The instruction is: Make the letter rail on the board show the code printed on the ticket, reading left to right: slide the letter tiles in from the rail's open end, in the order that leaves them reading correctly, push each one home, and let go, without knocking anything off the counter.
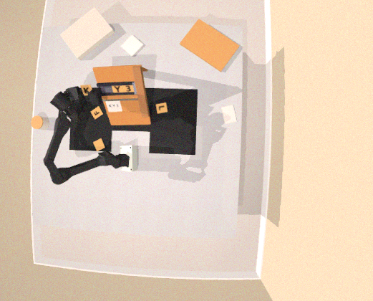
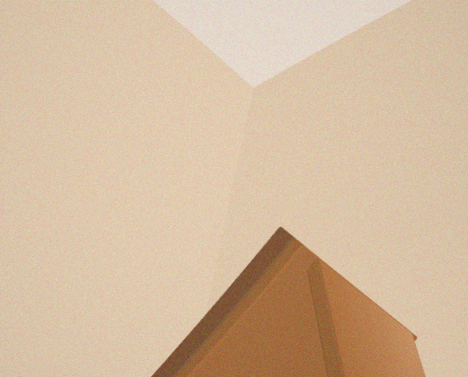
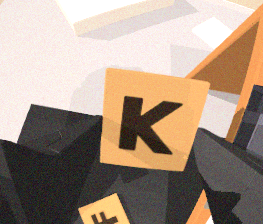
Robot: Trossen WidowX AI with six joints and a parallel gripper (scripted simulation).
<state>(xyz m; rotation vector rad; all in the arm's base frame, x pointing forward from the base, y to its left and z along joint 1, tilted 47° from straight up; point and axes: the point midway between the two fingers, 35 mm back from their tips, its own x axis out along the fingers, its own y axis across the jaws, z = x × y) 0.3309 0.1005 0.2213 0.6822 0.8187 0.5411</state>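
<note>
My gripper tip is 5 cm past the white ticket, 12 cm to the left of it and 8 cm above it. The rest, counted from my gripper tip: f tile: 9 cm behind, 1 cm to the left, 18 cm below; black mat: 13 cm behind, 21 cm to the right, 18 cm below; k tile: right at my gripper tip.
</note>
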